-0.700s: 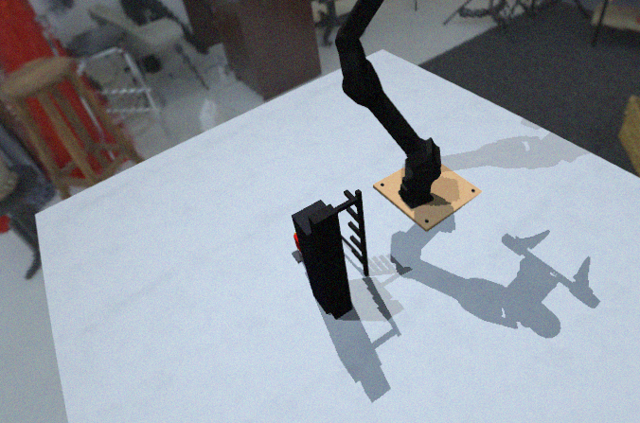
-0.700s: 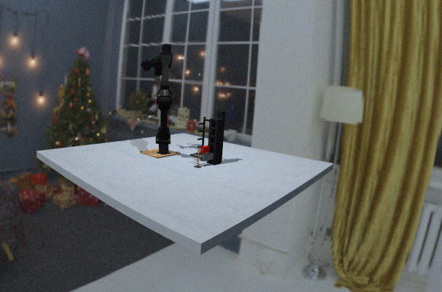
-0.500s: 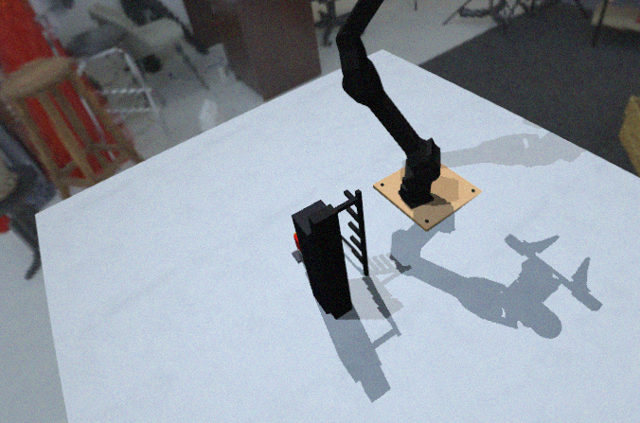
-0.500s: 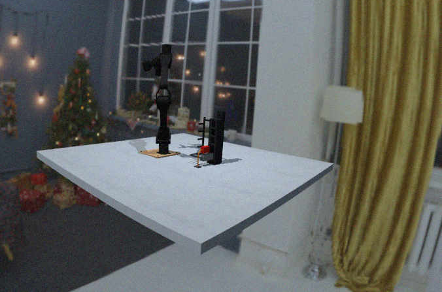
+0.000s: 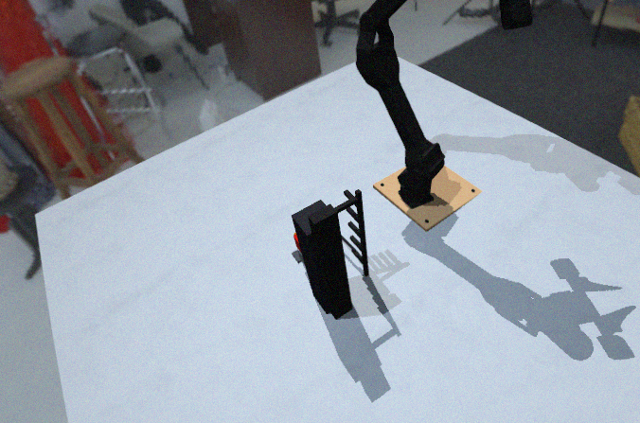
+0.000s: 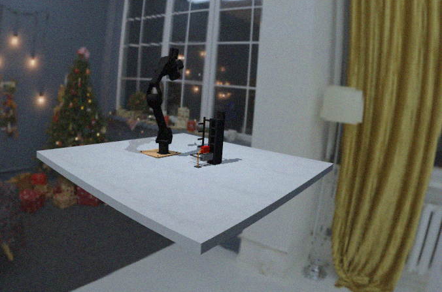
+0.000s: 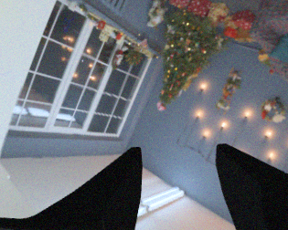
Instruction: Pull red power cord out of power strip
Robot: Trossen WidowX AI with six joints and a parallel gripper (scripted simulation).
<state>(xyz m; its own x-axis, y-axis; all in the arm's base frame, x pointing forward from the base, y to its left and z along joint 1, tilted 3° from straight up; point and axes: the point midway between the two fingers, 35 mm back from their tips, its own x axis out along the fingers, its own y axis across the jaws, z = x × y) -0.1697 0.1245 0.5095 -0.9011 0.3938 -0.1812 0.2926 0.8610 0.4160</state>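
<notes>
Now: the red plug 52 cm ahead of my gripper tip, 40 cm below it and 4 cm to the right of it.
</notes>
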